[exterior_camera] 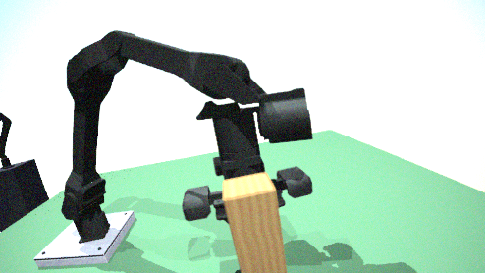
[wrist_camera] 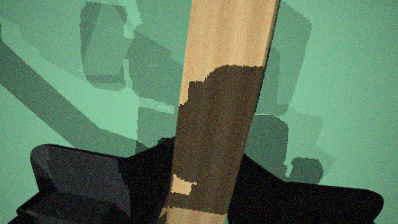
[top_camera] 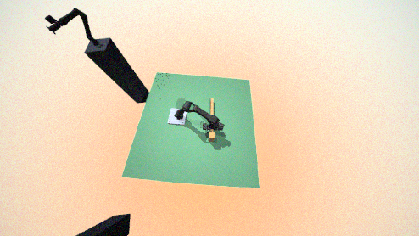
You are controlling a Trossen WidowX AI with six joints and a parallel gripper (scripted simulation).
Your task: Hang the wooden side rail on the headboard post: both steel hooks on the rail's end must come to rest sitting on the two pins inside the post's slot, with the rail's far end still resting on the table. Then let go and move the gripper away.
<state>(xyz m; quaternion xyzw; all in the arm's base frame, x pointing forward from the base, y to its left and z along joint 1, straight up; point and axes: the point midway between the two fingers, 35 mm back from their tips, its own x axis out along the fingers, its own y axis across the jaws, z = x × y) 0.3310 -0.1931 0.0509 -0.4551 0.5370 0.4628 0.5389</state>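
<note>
Now: the wooden headboard post 90 mm to the right of my gripper tip, 50 mm above it and 20 mm behind it.
</note>
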